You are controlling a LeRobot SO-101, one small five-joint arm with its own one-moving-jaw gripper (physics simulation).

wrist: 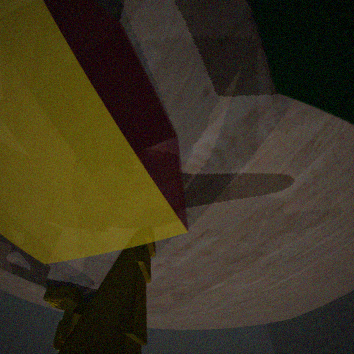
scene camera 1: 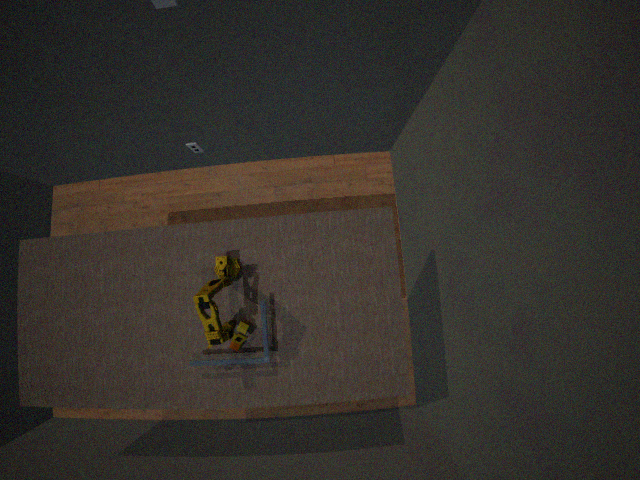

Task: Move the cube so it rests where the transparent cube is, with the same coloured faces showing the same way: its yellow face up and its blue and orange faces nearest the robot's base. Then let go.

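Frame: origin at the arm's base, x left, y ahead, z down, level; millimetres.
Where they show: hand at its tool point: (scene camera 1: pixel 234 320); arm's base at its link origin: (wrist: pixel 91 295) (scene camera 1: pixel 229 273).
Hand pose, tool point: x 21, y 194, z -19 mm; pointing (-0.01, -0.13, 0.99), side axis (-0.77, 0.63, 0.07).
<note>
Things, the pixels of their top centre, and the offset from my tool point. "spot": a spot on its surface instead. Level surfaces: height alone.
- see-through block with a large yellow face, top centre: (wrist: pixel 13 186) (scene camera 1: pixel 242 327) dx +38, dy +25, dz -21 mm
- small orange patch at a spot on its surface: (scene camera 1: pixel 235 345) spot: dx +4, dy +93, dz -21 mm
- table top at its surface level: dz +19 mm
- blue bar at a spot on its surface: (scene camera 1: pixel 230 363) spot: dx -13, dy +155, dz -41 mm
A see-through block with a large yellow face (wrist: pixel 80 150) and a dark red side fills the upper left of the wrist view. The jaw tip shows faintly through it, so it looks like the transparent cube. In the scene view a small orange patch (scene camera 1: pixel 235 345) shows beside the yellow gripper parts; whether it belongs to the solid cube or the transparent one I cannot tell. My gripper (scene camera 1: pixel 243 334) is fully open: in the wrist view one notched jaw (wrist: pixel 120 300) shows at the bottom and the moving jaw is out of the picture. No cube is between the jaws.
The arm's base (scene camera 1: pixel 226 266) stands on the table top (scene camera 1: pixel 336 289). A blue bar (scene camera 1: pixel 230 363) runs along the gripper's lower side and another blue bar (scene camera 1: pixel 266 330) to its right, forming a corner. Dark shadows lie around the gripper.
</note>
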